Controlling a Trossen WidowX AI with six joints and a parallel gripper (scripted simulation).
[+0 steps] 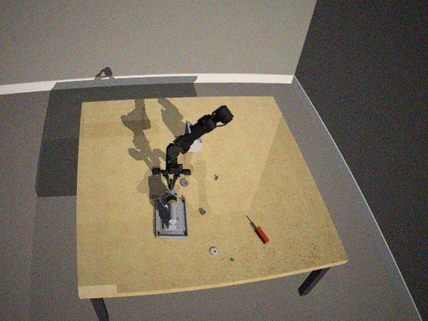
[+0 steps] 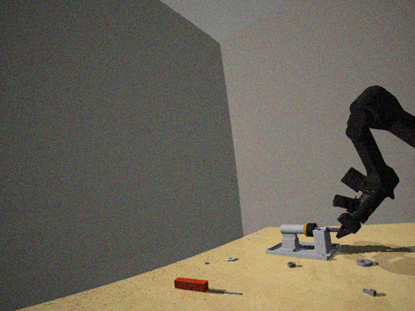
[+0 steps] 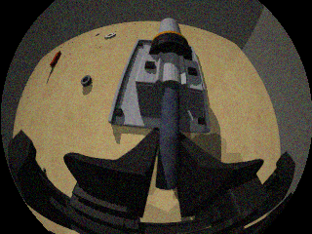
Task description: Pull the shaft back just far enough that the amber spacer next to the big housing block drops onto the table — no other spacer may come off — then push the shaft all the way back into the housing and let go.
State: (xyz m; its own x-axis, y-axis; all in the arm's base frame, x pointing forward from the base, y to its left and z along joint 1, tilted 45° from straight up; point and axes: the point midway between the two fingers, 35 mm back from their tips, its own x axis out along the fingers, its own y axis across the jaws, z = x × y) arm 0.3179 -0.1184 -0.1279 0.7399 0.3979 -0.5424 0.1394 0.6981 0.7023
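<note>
My gripper tip is 3 cm short of the shaft and 2 cm below it. Also, from my gripper tip: amber spacer 10 cm ahead, 2 cm above, 1 cm to the right; then black spacer 8 cm ahead, 2 cm above, 1 cm to the right; then grey washer 9 cm to the left, 7 cm behind, 5 cm below.
</note>
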